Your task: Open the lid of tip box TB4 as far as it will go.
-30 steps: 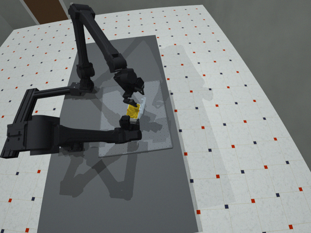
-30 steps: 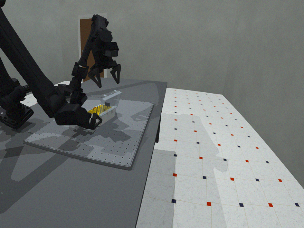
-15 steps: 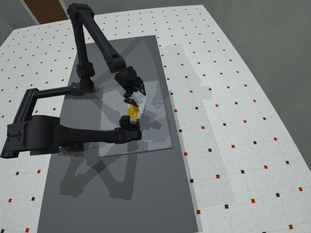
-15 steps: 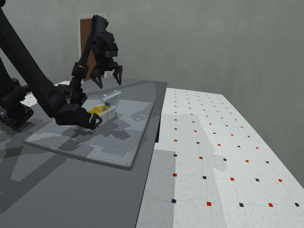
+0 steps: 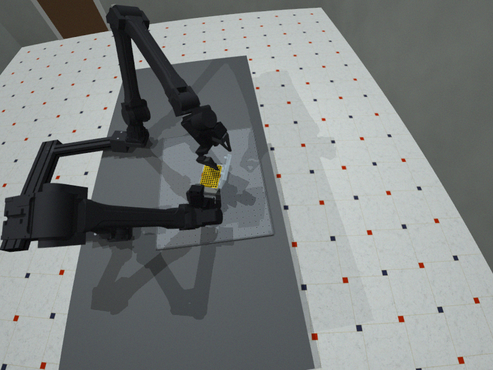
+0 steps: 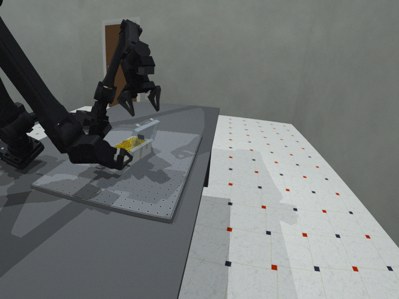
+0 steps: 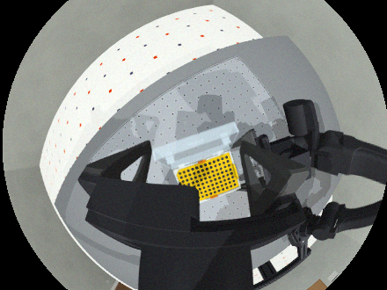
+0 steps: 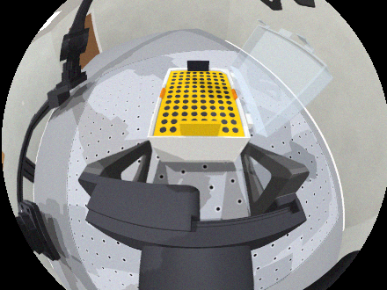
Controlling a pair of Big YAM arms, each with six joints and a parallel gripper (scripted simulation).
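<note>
The yellow insert lies 20 mm ahead of my right hand, 60 mm to the left of it and 20 mm above it. The rest, counted from my right hand: clear lid (80 mm ahead, 40 mm to the left, 70 mm above); tip box TB4 (30 mm ahead, 50 mm to the left, 30 mm above).
My left hand is 80 mm above the clear lid and 10 mm past it. Round my left hand: yellow insert: 130 mm below, 70 mm behind, 10 mm to the left; then tip box TB4: 120 mm below, 60 mm behind, 10 mm to the left.
</note>
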